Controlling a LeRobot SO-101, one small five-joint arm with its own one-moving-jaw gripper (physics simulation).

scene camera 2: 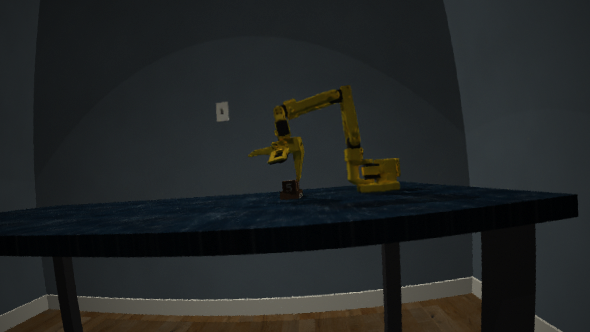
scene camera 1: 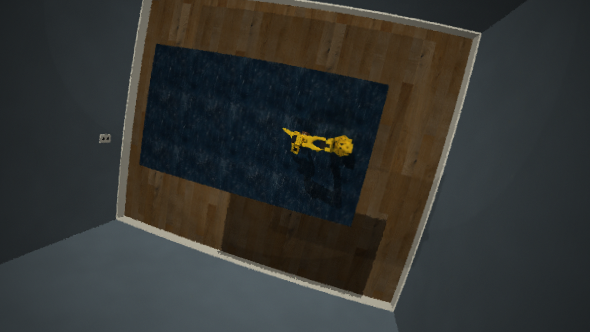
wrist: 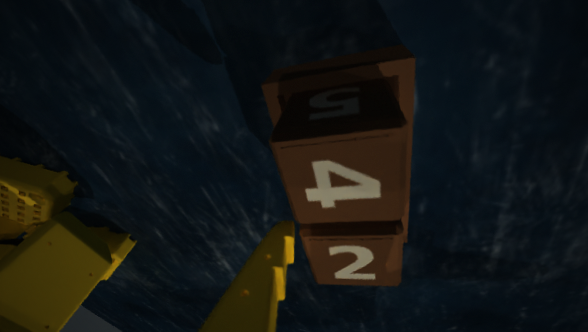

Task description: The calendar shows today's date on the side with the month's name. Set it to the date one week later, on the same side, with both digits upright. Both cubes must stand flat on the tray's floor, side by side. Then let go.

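A brown cube sits in the brown tray. A pale 4 is on its top, turned sideways; a 5 is on its shaded far side in the wrist view and looks upright in scene camera 2. A second brown block with a pale 2 shows beyond a dark gap at the near end; whether it stands flat on the tray's floor cannot be told. In scene camera 1 the arm mostly covers the calendar. My gripper is fully open and empty. Its fixed jaw tip is close beside the cubes, left of them in the wrist view.
The dark blue table top lies under the tray. The yellow arm base stands right of the tray in both scene views. A shadow of the arm falls on the table. A white wall plate is on the wall.
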